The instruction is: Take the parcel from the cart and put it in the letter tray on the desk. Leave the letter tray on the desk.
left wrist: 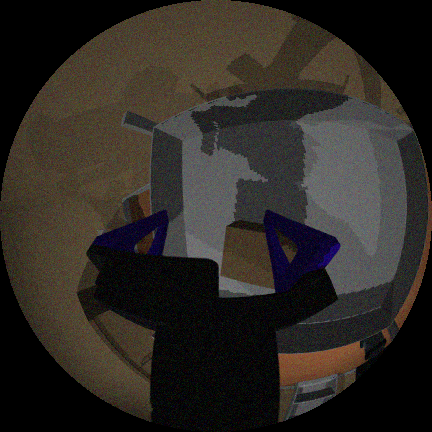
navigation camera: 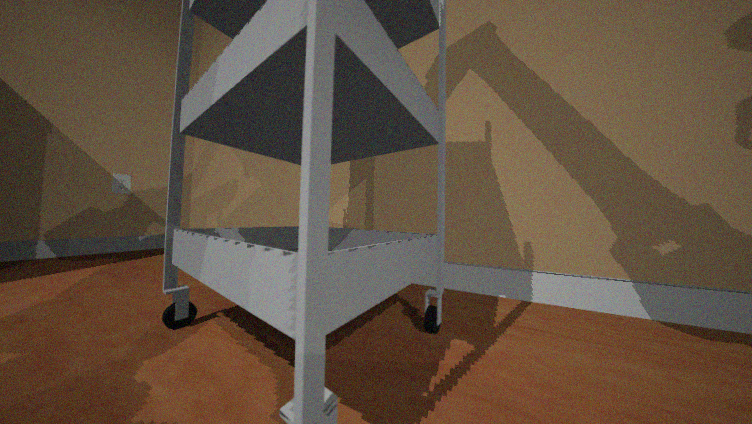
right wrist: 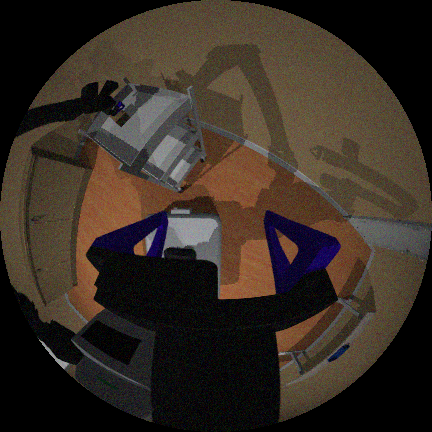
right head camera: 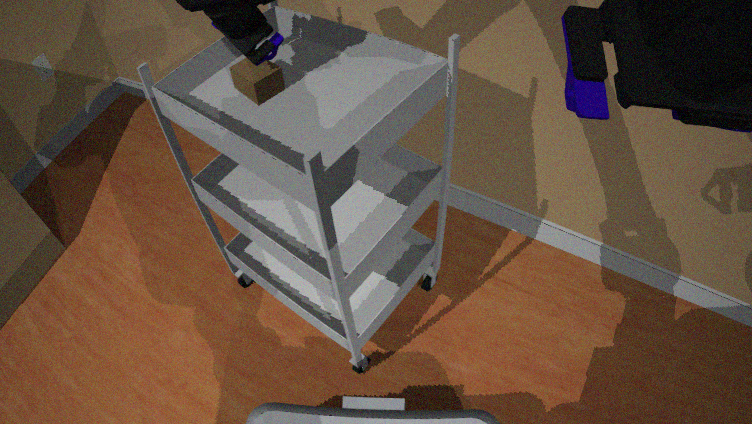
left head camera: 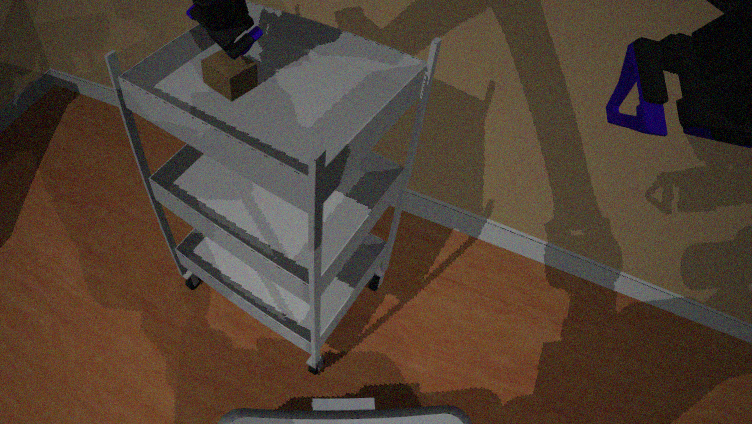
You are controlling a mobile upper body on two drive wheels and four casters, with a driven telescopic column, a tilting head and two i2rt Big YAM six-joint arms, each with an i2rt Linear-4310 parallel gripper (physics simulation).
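Places are measured from the left arm's base along level axes (x ahead, y left, z up), in centimetres.
Pixels of known places: left gripper, fingertip midpoint: (left wrist: 215, 214) (right wrist: 117, 102) (right head camera: 257, 42) (left head camera: 229, 36); right gripper, fingertip midpoint: (right wrist: 215, 215) (right head camera: 623, 105) (left head camera: 648, 120).
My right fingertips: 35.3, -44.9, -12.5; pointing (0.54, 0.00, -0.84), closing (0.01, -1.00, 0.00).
Observation:
Behind a point stands the place of what it marks, as x, y, z.
The brown box-shaped parcel (left head camera: 223, 73) {74.1, -1.2, -38.4} (right head camera: 258, 84) {73.1, -3.2, -39.1} (left wrist: 245, 255) {79.2, -0.1, -38.4} (right wrist: 121, 119) {74.3, -4.3, -40.4} sits on the top shelf of the grey three-shelf cart (left head camera: 315, 237) {47.4, -17.5, -46.9} (right head camera: 338, 273) {47.9, -17.8, -57.6} (navigation camera: 315, 210) {47.7, -17.7, -86.2}, towards its left side in the head views. My left gripper (left head camera: 231, 39) {84.2, -0.5, -36.9} (right head camera: 255, 44) {84.2, -0.5, -36.9} (left wrist: 215, 214) {84.2, -0.5, -36.9} is open and empty just above the parcel. In the left wrist view its right-hand finger overlaps the parcel, which lies off-centre between the fingers. My right gripper (left head camera: 674, 123) {35.3, -44.9, -12.5} (right head camera: 626, 113) {35.3, -44.9, -12.5} (right wrist: 215, 215) {35.3, -44.9, -12.5} is open and empty, far to the right of the cart. I cannot make out the letter tray or the desk with certainty.
The cart's top shelf has raised rims and corner posts. A wall with a grey baseboard (left head camera: 526, 244) {84.2, -81.3, -104.0} (navigation camera: 579, 289) {86.1, -77.2, -104.5} runs behind it. A brown cabinet (right wrist: 52, 225) {20.2, 121.9, -62.9} stands at the left in the right wrist view. A dark grey box-like object (right wrist: 110, 370) shows at the lower left there.

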